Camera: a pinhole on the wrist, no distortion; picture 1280 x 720 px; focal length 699.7 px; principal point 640.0 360.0 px. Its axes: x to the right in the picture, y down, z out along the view. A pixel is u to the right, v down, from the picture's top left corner.
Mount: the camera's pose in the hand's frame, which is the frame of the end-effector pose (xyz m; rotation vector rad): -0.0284 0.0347 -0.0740 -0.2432 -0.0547 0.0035
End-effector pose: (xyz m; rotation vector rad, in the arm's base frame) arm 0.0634 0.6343 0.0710 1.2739 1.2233 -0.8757
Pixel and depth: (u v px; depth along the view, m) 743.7 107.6 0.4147
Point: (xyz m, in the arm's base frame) 0.1188 0.2751 0.0168
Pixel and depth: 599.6 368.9 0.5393
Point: 0.2883 0.2103 0.1420
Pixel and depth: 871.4 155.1 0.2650
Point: 0.1306 0.4427 0.0092
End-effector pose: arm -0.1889 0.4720 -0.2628 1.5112 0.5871 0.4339
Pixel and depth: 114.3 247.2 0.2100
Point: -0.2621 0.2511 -0.1988
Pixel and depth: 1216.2 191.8 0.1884
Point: -0.0163 0.4418 -0.2400
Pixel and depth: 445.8 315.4 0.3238
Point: -0.1426 0.2015 -0.1673
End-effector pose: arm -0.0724 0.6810 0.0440 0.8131 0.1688 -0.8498
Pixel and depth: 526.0 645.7 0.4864
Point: 0.0272 0.6529 0.5384
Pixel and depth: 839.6 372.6 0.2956
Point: -0.0027 0.5496 0.2402
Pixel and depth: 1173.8 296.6 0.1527
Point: 0.0089 0.5975 0.1009
